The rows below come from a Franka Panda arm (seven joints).
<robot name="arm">
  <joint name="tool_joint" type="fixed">
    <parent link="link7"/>
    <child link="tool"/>
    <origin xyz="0 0 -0.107" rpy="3.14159 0 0"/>
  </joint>
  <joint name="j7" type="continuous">
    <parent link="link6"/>
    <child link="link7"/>
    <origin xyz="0.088 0 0"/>
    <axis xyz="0 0 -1"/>
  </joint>
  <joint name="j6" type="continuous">
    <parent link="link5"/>
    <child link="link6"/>
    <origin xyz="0 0 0"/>
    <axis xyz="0 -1 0"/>
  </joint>
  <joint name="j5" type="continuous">
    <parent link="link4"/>
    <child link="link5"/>
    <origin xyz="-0.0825 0 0.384"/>
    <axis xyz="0 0 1"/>
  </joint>
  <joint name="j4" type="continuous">
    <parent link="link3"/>
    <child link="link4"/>
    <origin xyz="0.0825 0 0"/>
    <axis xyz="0 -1 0"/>
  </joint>
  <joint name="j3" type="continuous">
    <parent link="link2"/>
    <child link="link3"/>
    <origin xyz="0 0 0.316"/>
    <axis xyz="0 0 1"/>
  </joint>
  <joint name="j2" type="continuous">
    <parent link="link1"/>
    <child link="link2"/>
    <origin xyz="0 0 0"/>
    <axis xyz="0 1 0"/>
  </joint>
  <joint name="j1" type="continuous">
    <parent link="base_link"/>
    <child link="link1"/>
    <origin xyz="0 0 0.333"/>
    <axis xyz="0 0 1"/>
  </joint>
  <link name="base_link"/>
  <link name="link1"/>
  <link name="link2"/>
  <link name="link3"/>
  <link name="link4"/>
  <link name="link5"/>
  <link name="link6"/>
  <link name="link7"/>
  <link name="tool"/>
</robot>
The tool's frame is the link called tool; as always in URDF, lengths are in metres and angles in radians. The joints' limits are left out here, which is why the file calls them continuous.
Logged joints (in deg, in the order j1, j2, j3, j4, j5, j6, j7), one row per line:
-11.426 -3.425 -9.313 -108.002 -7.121 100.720 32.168
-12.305 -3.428 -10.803 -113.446 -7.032 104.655 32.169
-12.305 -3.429 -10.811 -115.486 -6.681 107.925 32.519
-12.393 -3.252 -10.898 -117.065 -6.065 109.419 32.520
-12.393 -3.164 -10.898 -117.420 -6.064 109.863 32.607
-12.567 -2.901 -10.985 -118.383 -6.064 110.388 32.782
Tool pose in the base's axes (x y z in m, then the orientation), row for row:
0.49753 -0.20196 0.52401 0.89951 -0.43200 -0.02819 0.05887
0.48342 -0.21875 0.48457 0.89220 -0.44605 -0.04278 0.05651
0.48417 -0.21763 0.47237 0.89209 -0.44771 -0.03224 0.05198
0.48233 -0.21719 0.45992 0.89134 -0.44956 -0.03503 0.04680
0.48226 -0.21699 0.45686 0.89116 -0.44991 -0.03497 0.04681
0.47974 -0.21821 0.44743 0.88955 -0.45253 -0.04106 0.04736
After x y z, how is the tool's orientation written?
As a quaternion, x y z w.
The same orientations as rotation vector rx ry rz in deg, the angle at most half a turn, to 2 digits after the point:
156.11 -74.97 -4.89
155.06 -77.52 -7.44
155.47 -78.02 -5.62
155.83 -78.59 -6.12
155.80 -78.66 -6.11
155.46 -79.09 -7.18

